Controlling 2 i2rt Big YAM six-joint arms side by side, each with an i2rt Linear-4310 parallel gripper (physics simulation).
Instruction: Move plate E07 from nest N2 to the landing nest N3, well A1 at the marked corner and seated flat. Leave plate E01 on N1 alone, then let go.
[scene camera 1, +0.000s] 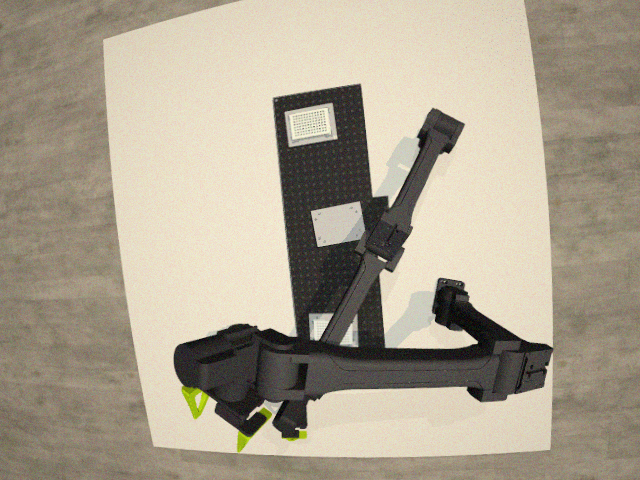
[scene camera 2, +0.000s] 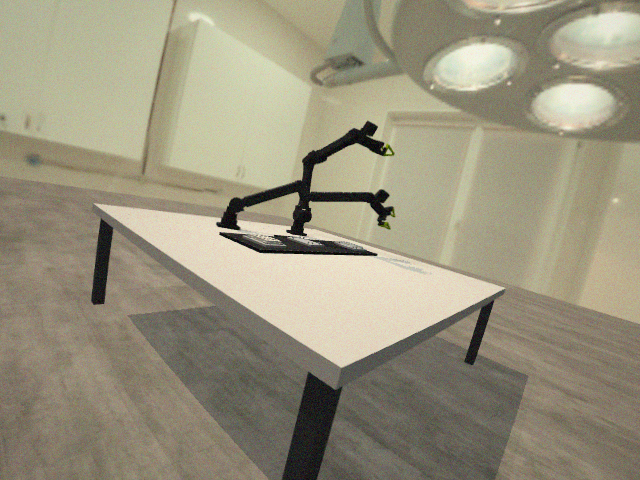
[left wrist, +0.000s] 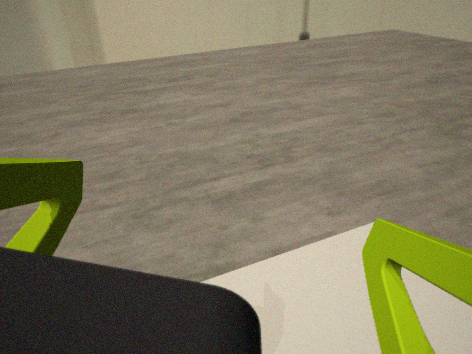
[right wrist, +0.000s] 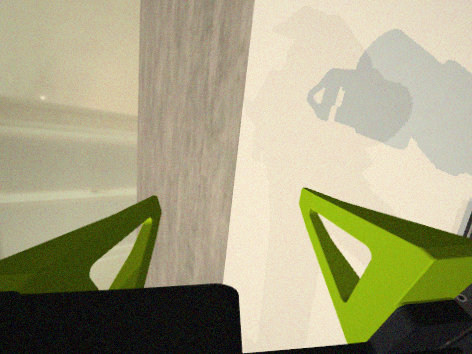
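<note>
A white well plate (scene camera 1: 310, 122) (scene camera 2: 262, 238) sits in the top nest in scene camera 1. Another plate (scene camera 1: 321, 326) (scene camera 2: 347, 244) sits in the bottom nest, partly hidden by the arms. I cannot read their labels, so I cannot tell which is E07 or E01. The middle nest (scene camera 1: 333, 225) (scene camera 2: 306, 240) holds no plate. My left gripper (scene camera 1: 222, 424) (scene camera 2: 387, 150) (left wrist: 229, 208) is open and empty, high above the table, far from both plates. My right gripper (scene camera 1: 290, 415) (scene camera 2: 388, 218) (right wrist: 230, 199) is open and empty, lower, also away from the plates.
The nests stand on a black perforated board (scene camera 1: 320, 175) (scene camera 2: 310, 250) on the pale table (scene camera 1: 196, 206) (scene camera 2: 330, 299). In scene camera 1 the left forearm crosses over the right forearm and the board's bottom end. Grey floor (left wrist: 225, 140) (right wrist: 192, 125) shows past the table edge.
</note>
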